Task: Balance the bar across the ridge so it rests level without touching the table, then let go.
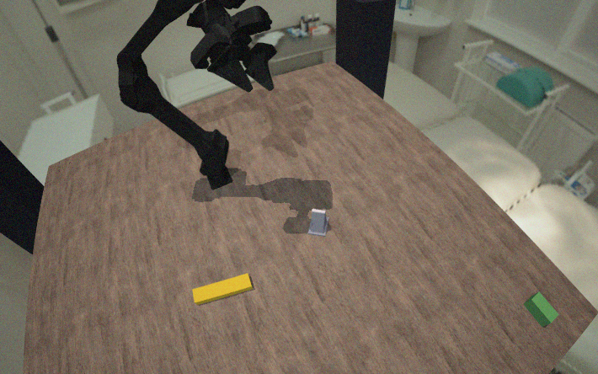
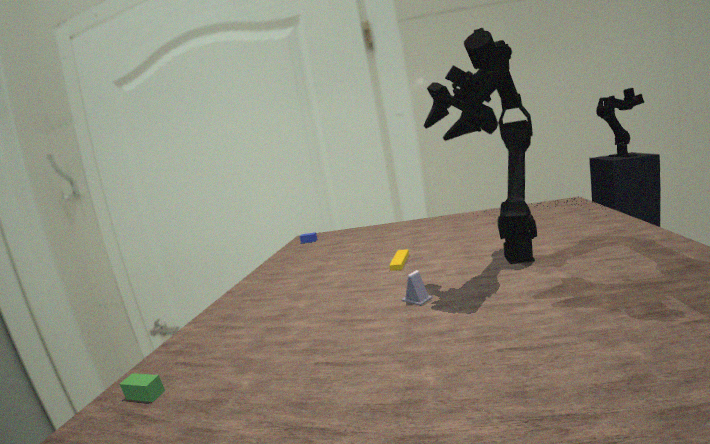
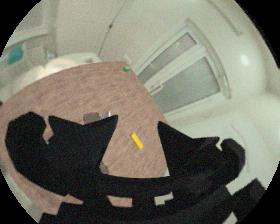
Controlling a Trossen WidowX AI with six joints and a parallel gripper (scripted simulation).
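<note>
My gripper tip is 140 mm short of the yellow bar, 210 mm to the left of it and 340 mm above it. Also, from my gripper tip: small blue block (560 mm ahead, 610 mm to the right, 330 mm below); green block (560 mm ahead, 390 mm to the left, 330 mm below).
</note>
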